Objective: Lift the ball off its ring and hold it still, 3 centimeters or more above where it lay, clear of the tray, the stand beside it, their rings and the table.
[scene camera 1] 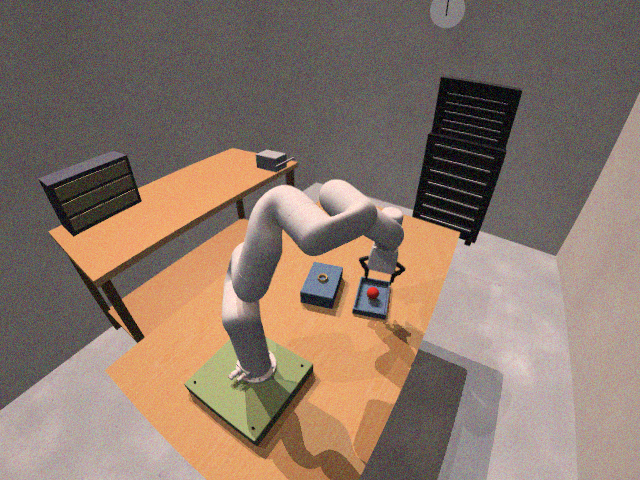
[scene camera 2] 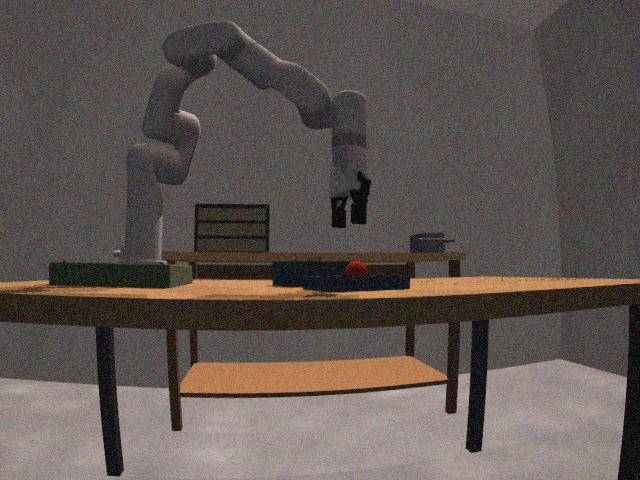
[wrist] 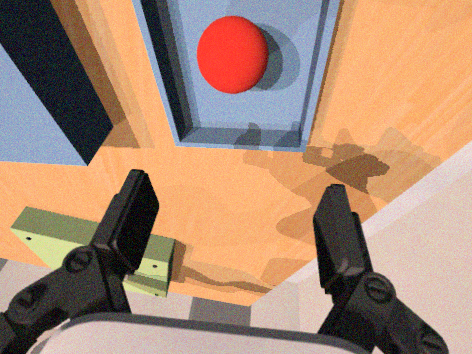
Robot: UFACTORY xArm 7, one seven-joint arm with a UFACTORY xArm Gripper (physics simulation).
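Places are measured from the arm's base along level axes (x ahead, y right, z down), in centimetres.
Pixels of known places: gripper, fingertip midpoint: (scene camera 1: 378,280) (scene camera 2: 348,225) (wrist: 235,193); arm's base, origin of the base link: (scene camera 1: 256,365) (scene camera 2: 142,264).
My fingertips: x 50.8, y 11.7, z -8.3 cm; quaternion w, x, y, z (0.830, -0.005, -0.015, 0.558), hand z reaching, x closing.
Ahead of a thing's pixels: the offset from my fingertips to its top centre. "spot": to the spot under its first point.
The red ball {dx +1.8, dy -2.1, dz +7.3 cm} (scene camera 1: 372,292) (scene camera 2: 356,268) (wrist: 232,55) rests in the blue tray {dx +1.8, dy -2.1, dz +10.5 cm} (scene camera 1: 370,314) (scene camera 2: 382,283) (wrist: 215,112); its ring is hidden beneath it. The blue stand (scene camera 1: 314,289) (scene camera 2: 286,274) (wrist: 30,125) is beside the tray, with a brass-coloured ring {spot: dx -7.0, dy -21.4, dz +7.2 cm} (scene camera 1: 322,278) on top. My gripper (scene camera 1: 379,279) (scene camera 2: 348,224) (wrist: 235,193) is open and empty, pointing down. In scene camera 2 its fingertips are well above the ball, slightly to the left. In the wrist view the ball appears beyond the fingertips, near the top edge, and touches neither finger.
The arm stands on a green base plate (scene camera 1: 206,384) (scene camera 2: 108,273) (wrist: 37,245) on the wooden table (scene camera 1: 330,361) (scene camera 2: 232,310). A second table (scene camera 1: 170,193) with a drawer box (scene camera 1: 95,193) and a small grey box (scene camera 1: 270,159) is behind. A black rack (scene camera 1: 429,170) stands beyond the table's far end.
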